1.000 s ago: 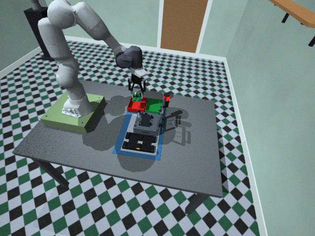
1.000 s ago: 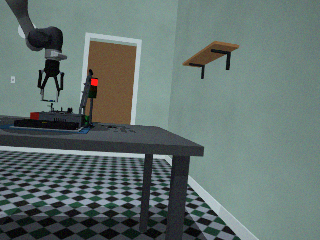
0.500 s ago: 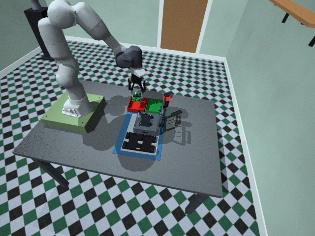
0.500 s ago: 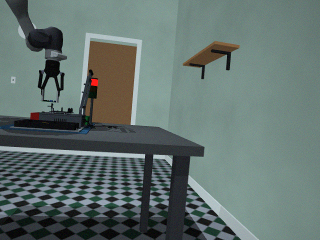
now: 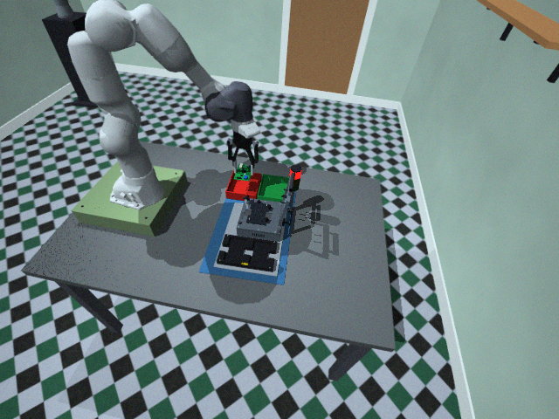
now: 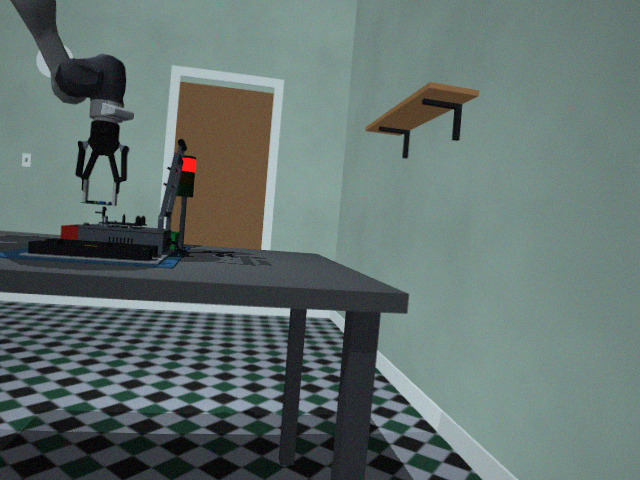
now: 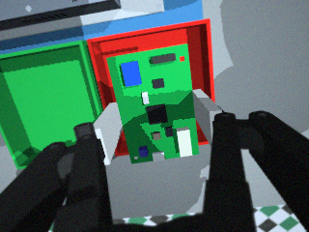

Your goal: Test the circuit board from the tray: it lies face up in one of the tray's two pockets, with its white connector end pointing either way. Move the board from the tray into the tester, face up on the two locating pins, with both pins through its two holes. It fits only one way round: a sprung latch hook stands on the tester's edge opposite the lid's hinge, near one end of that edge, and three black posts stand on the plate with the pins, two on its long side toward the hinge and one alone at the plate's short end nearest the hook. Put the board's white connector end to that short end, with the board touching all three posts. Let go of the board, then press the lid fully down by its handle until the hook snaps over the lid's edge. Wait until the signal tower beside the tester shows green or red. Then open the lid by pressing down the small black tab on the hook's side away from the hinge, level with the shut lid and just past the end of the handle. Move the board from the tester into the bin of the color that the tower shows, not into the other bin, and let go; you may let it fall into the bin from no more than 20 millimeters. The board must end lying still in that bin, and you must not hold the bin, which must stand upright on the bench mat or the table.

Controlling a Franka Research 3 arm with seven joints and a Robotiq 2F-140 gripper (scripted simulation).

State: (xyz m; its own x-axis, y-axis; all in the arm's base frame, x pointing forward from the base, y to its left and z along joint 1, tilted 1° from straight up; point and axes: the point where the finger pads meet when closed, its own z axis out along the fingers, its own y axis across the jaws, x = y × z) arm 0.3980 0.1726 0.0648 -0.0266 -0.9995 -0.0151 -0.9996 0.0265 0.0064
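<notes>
Now: the red bin 12 cm below my hand. The rest, counted from my hand: black latch hook 14 cm to the right, 5 cm below, 4 cm ahead; then green circuit board 2 cm below; then green bin 15 cm ahead, 12 cm below.
</notes>
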